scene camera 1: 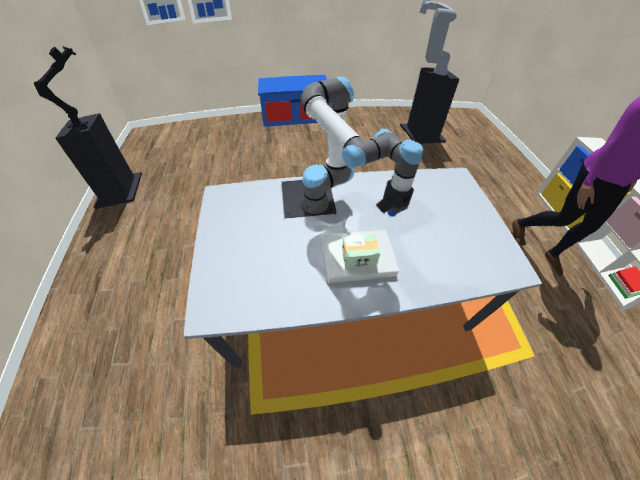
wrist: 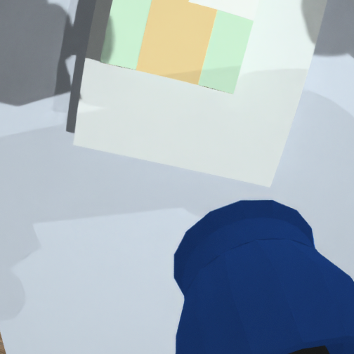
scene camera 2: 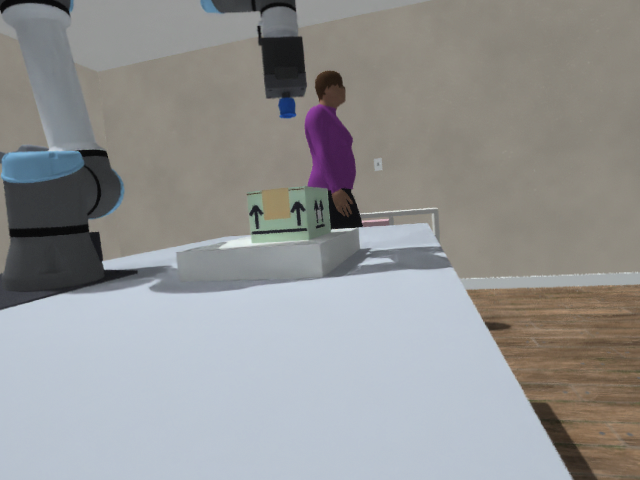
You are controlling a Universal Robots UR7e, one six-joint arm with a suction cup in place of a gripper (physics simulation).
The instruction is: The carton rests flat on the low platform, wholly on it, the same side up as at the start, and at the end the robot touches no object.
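Places are measured from the arm's base along level axes (x right, y ahead, z up), in centimetres.
Pixels of known places: hand, tool point: (scene camera 1: 391, 213) (scene camera 2: 287, 115); arm's base, link origin: (scene camera 1: 314, 203) (scene camera 2: 56, 280).
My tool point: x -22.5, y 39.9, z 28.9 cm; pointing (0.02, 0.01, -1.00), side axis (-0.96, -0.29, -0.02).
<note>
Ahead of a thing's pixels: the offset from my tool point to its middle. Level surfaces: height alone.
The light green carton @[dx +11.2, dy +1.7, dz -20.6 cm] (scene camera 1: 361, 251) (scene camera 2: 281, 214) (wrist: 176, 40), with an orange tape band and a white label on top, rests flat and upright on the low white platform @[dx +10.0, dy -1.0, dz -27.5 cm] (scene camera 1: 336, 272) (scene camera 2: 253, 262) (wrist: 175, 127). Its side arrows point up, and bare platform shows around its base. My suction gripper (scene camera 1: 391, 212) (scene camera 2: 287, 116) (wrist: 245, 220), a blue cup, is open and holds nothing. It hangs in the air above the table, higher than the carton and off to its side, past the platform's edge in the wrist view. The carton's far end is cut off in the wrist view.
The platform stands on the grey table @[dz -29.9 cm] (scene camera 1: 248, 279) (scene camera 2: 258, 372), in front of the arm's base. A person in purple (scene camera 1: 615, 149) (scene camera 2: 330, 144) stands beyond the table, near a shelf. Two pedestals (scene camera 1: 98, 160) (scene camera 1: 433, 103) with other arms and a blue cabinet (scene camera 1: 292, 84) stand behind.
</note>
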